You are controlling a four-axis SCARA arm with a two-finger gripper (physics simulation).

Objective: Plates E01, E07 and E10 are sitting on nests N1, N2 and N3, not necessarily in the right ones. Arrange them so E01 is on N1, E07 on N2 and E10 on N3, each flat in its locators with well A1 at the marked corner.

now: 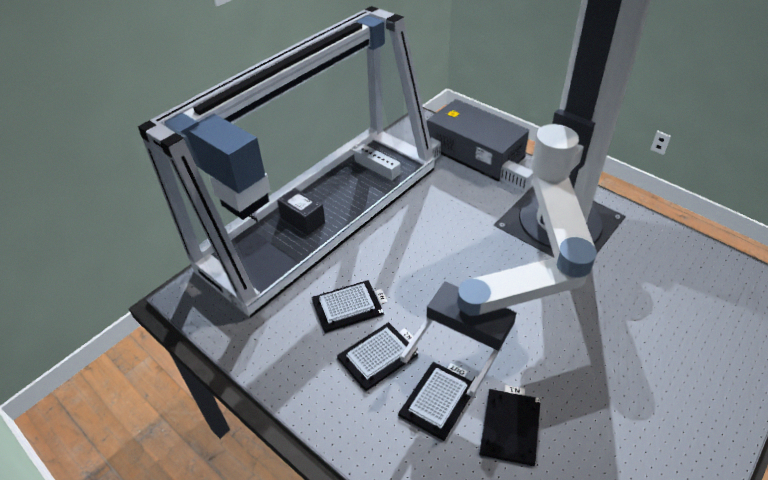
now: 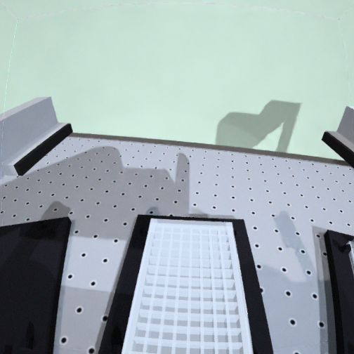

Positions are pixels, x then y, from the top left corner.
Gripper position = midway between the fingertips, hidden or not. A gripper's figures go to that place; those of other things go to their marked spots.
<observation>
My gripper [image 1: 436,376] is 1.25 m from the lens. A nest N1 [image 1: 511,425]: 1.37 m from the lens. A nest N2 [image 1: 366,384] is 1.40 m from the lens. A nest N3 [image 1: 327,327]: 1.50 m from the lens.
</observation>
